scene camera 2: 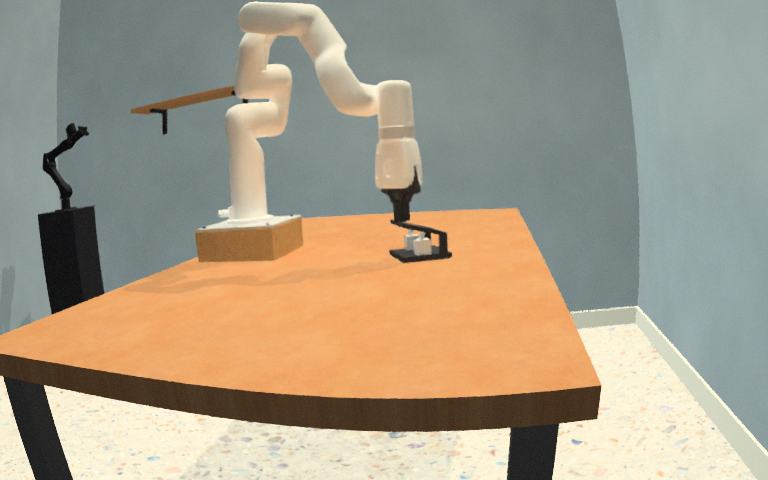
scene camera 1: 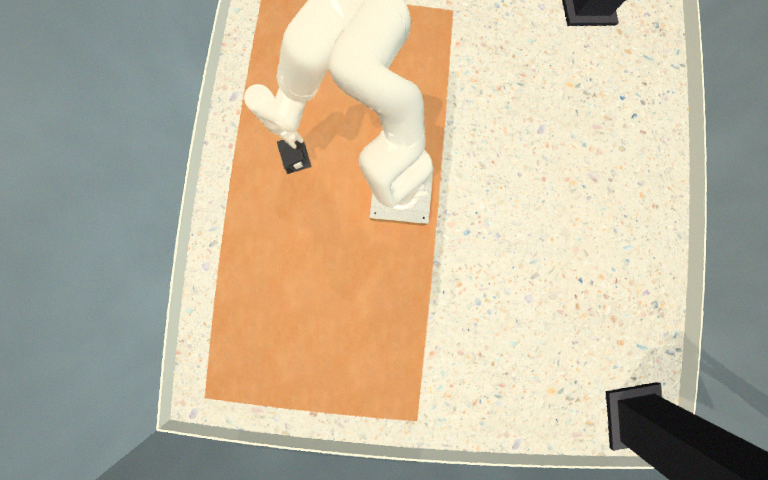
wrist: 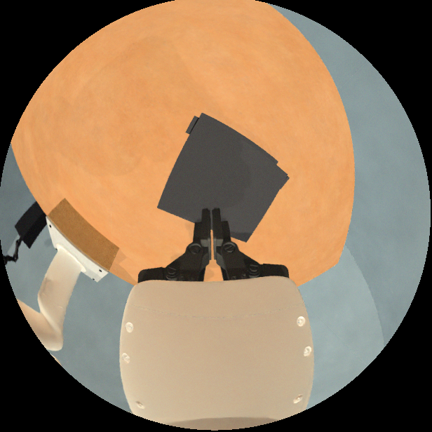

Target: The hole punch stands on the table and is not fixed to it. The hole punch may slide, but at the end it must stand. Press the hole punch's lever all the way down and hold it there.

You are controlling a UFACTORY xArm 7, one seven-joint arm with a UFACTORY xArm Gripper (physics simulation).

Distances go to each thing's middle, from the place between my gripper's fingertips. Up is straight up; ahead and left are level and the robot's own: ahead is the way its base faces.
Labels:
I see my gripper 4 cm above the black hole punch (scene camera 2: 414, 250), 3 cm short of it and 1 cm to the right of it. The rest, counted from my hand: black lever (wrist: 215, 169) 3 cm ahead, 2 cm below, 1 cm to the left.

